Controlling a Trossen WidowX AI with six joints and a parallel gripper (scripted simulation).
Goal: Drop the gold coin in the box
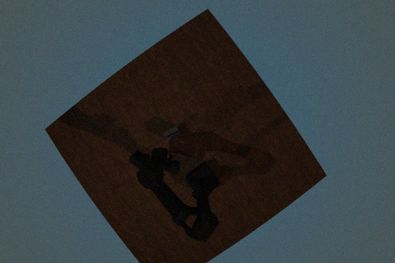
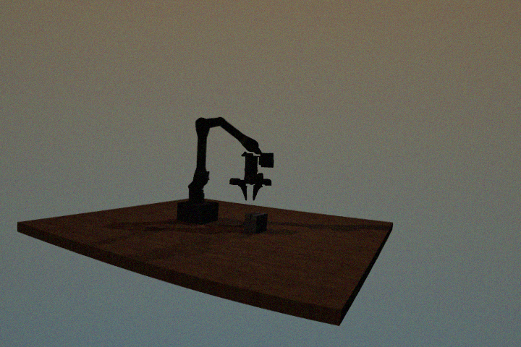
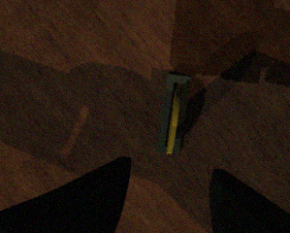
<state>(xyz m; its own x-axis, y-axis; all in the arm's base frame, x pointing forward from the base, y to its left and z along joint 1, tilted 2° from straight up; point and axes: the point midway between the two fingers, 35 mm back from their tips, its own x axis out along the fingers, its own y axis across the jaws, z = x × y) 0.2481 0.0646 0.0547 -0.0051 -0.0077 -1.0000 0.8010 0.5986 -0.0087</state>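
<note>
Now: gripper tip 9 cm above the gold coin.
</note>
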